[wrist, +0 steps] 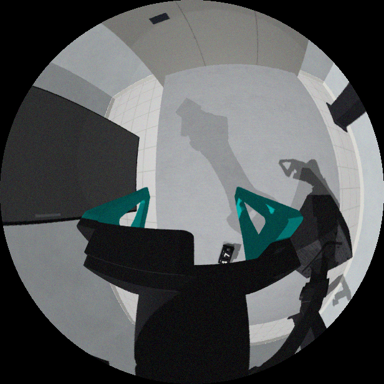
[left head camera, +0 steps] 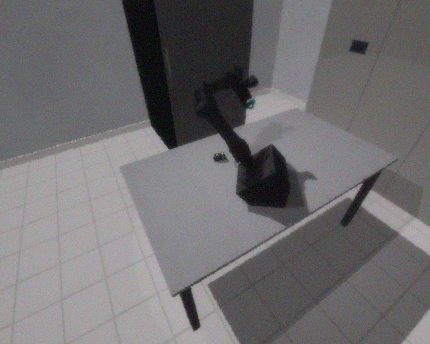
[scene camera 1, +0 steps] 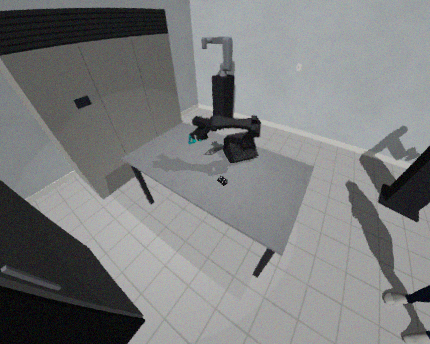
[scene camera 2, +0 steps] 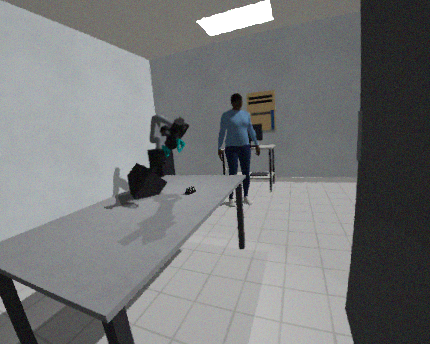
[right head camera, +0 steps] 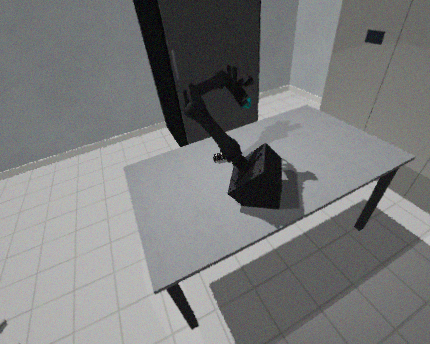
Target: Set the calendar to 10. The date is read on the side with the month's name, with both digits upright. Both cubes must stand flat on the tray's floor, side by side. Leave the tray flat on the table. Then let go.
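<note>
The calendar is a small black block with white marks on the table. In the wrist view a white 7 shows on it, with part of another mark beside it; the gripper's body cuts off the rest. Tray and cubes cannot be told apart, and the month's name cannot be read. My gripper has teal fingers, spread wide open and empty. It hangs high above the table, well away from the calendar.
The grey table carries the arm's black base, close to the calendar. A dark cabinet stands beyond the table. A person stands behind the table's far end.
</note>
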